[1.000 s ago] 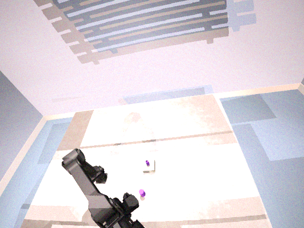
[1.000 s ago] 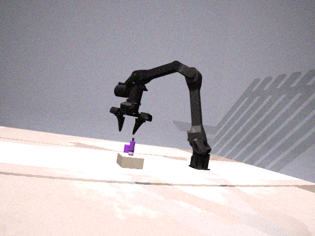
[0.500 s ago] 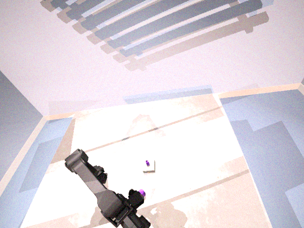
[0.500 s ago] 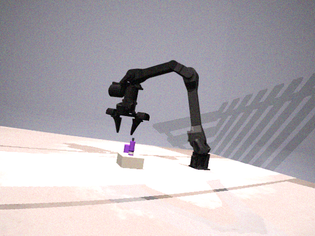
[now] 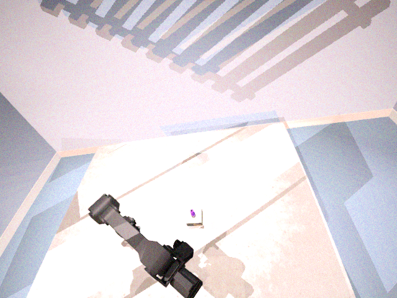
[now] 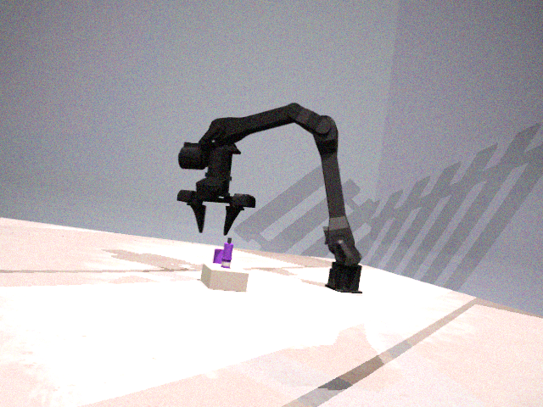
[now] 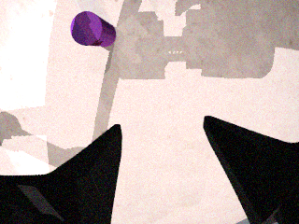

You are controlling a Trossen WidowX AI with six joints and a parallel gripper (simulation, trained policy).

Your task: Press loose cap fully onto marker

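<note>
Now: gripper tip 90 mm to the right of the purple cap and 50 mm above it. Round my gripper tip: tan holder block (250 mm to the left, 60 mm below, 30 mm ahead).
</note>
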